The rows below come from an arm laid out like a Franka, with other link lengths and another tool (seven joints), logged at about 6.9 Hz.
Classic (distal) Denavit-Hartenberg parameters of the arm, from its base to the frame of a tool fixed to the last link. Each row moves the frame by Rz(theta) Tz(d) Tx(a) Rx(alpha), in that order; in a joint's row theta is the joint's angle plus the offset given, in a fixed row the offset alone. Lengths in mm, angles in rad.
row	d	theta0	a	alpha
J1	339.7	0	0	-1.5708
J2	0	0	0	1.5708
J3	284.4	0	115.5	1.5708
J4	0	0	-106.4	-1.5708
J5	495.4	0	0	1.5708
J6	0	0	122.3	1.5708
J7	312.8	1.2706	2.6	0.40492
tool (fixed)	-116.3	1.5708	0	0
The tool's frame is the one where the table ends.
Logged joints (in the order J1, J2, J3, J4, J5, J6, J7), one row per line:
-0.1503 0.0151 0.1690 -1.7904 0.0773 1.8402 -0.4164
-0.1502 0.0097 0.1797 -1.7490 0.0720 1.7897 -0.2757
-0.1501 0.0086 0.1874 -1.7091 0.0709 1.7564 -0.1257
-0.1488 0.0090 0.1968 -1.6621 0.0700 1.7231 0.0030
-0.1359 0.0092 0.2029 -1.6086 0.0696 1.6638 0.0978
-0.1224 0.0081 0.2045 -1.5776 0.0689 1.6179 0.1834
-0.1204 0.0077 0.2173 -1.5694 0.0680 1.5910 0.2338
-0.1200 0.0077 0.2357 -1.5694 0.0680 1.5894 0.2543
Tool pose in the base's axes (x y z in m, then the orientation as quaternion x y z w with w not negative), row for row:
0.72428 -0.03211 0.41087 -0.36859 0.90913 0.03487 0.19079
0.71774 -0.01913 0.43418 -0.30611 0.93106 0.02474 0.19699
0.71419 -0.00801 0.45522 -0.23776 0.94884 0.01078 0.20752
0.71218 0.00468 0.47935 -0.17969 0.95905 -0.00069 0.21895
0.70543 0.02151 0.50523 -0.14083 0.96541 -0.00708 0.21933
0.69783 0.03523 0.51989 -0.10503 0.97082 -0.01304 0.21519
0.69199 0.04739 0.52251 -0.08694 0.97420 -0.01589 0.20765
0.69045 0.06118 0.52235 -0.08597 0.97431 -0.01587 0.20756
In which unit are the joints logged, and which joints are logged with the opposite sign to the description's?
The joints are logged in radians. Opposite sign: J5.
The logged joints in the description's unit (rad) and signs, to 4 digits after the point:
-0.1503 0.0151 0.1690 -1.7904 -0.0773 1.8402 -0.4164
-0.1502 0.0097 0.1797 -1.7490 -0.0720 1.7897 -0.2757
-0.1501 0.0086 0.1874 -1.7091 -0.0709 1.7564 -0.1257
-0.1488 0.0090 0.1968 -1.6621 -0.0700 1.7231 0.0030
-0.1359 0.0092 0.2029 -1.6086 -0.0696 1.6638 0.0978
-0.1224 0.0081 0.2045 -1.5776 -0.0689 1.6179 0.1834
-0.1204 0.0077 0.2173 -1.5694 -0.0680 1.5910 0.2338
-0.1200 0.0077 0.2357 -1.5694 -0.0680 1.5894 0.2543

